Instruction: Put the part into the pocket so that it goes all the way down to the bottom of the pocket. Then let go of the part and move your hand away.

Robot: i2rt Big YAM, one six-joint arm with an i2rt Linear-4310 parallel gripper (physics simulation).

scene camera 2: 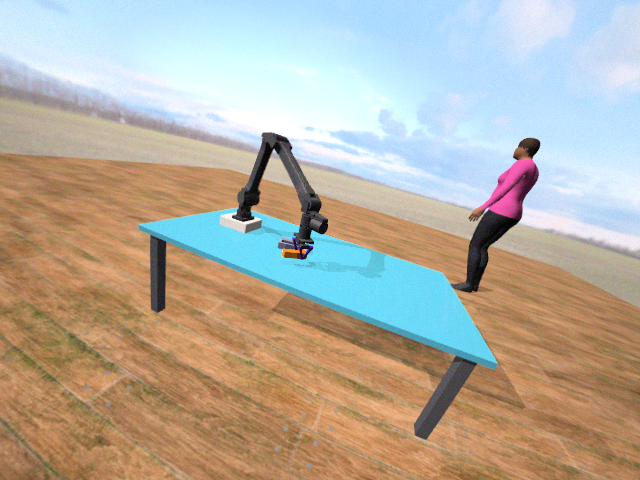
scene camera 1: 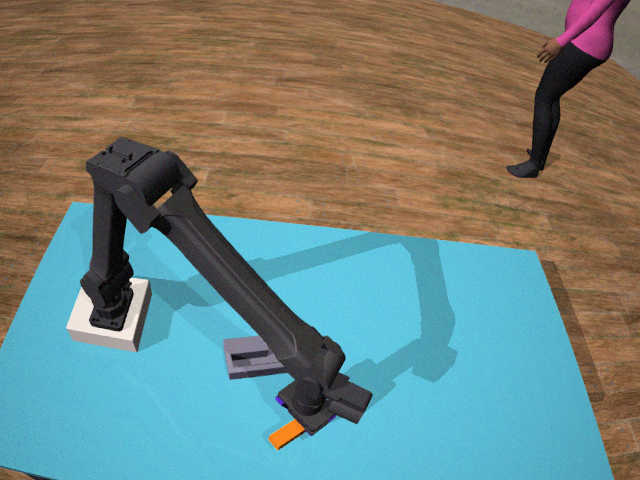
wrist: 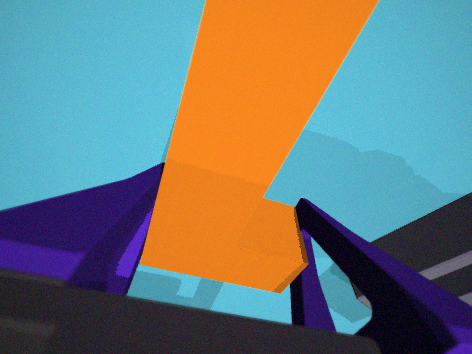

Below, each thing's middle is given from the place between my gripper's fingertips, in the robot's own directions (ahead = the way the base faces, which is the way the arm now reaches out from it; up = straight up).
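Counting from my hand, I find the grey pocket block (scene camera 1: 246,357) 15 cm to the left, 11 cm behind and 2 cm below. The orange L-shaped part (wrist: 254,81) is 2 cm to the right of my hand, 1 cm behind it and 2 cm above it.
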